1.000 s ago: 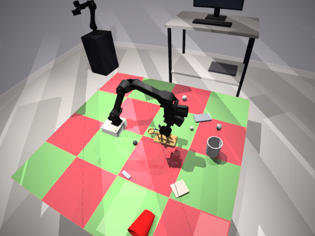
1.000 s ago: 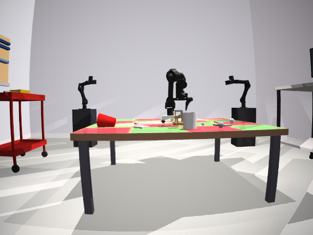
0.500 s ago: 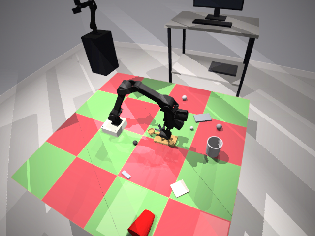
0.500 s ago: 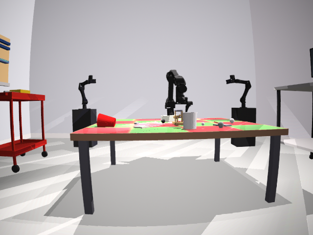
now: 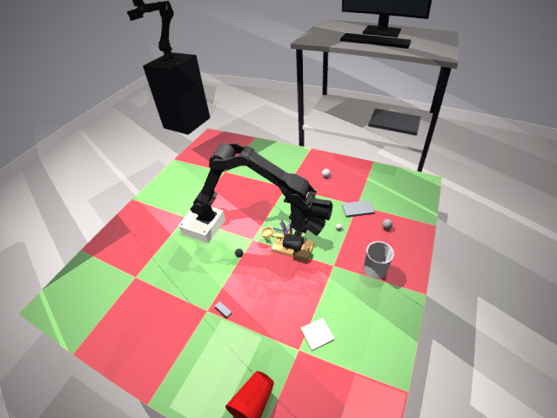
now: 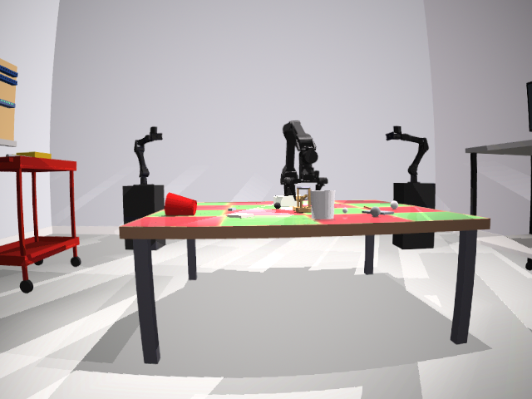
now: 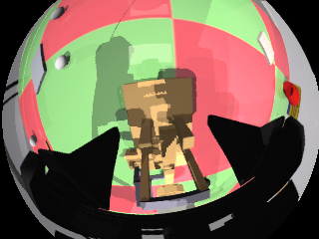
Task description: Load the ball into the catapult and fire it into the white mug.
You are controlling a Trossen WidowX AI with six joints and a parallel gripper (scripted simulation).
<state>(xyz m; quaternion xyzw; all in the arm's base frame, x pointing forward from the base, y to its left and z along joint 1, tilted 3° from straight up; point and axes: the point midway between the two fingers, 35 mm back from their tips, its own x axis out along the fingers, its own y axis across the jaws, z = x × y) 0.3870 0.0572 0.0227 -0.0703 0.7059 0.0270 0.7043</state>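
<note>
My gripper tip is now 19 cm past the dark ball, 12 cm to the left of it and 3 cm above it. Round my gripper tip: wooden catapult: 7 cm behind, 1 cm to the left; then small white ball: 9 cm ahead, 16 cm to the left, 4 cm below; then white mug: 27 cm ahead, 4 cm to the left, 2 cm below.
</note>
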